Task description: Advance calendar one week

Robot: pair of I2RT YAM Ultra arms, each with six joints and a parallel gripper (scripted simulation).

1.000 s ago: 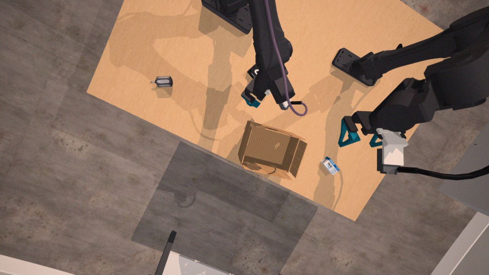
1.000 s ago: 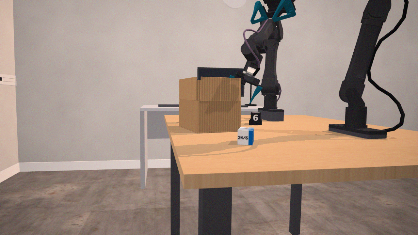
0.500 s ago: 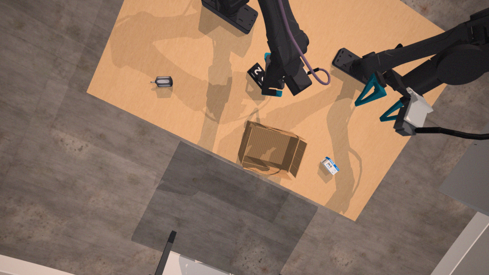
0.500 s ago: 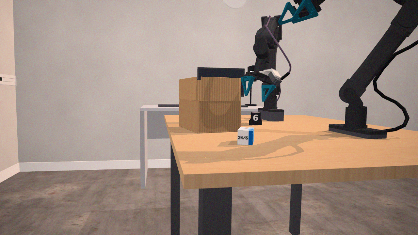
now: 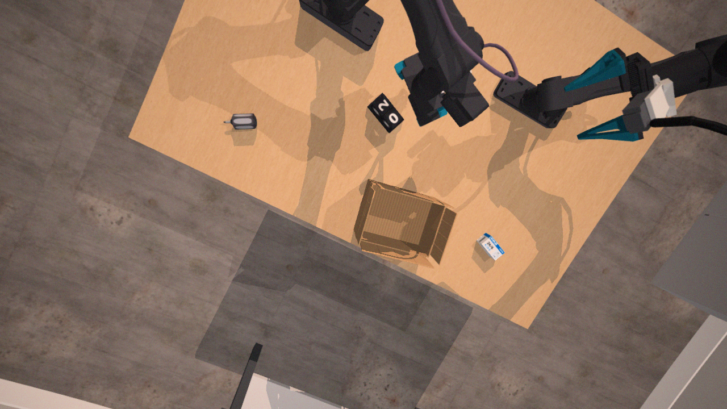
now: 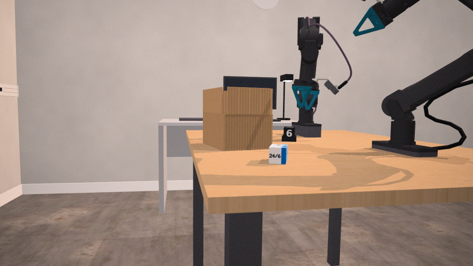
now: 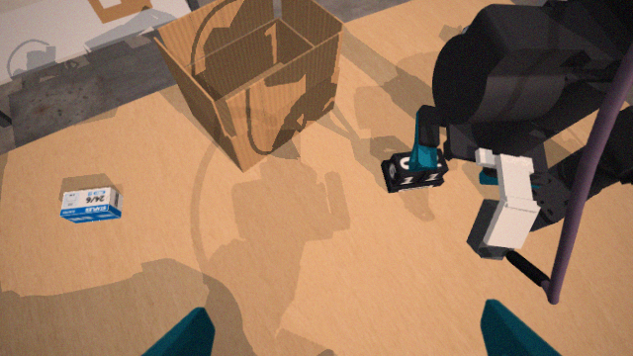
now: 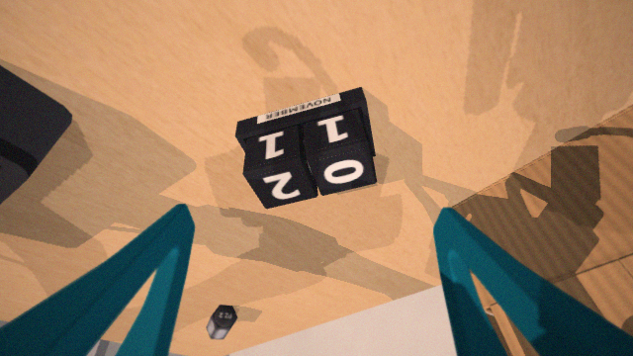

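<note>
My right hand is 40 mm short of the black calendar tray, 30 mm to the left of it and 120 mm above it. The rest, counted from my right hand: staples box 280 mm ahead, 400 mm to the left, 110 mm below.
</note>
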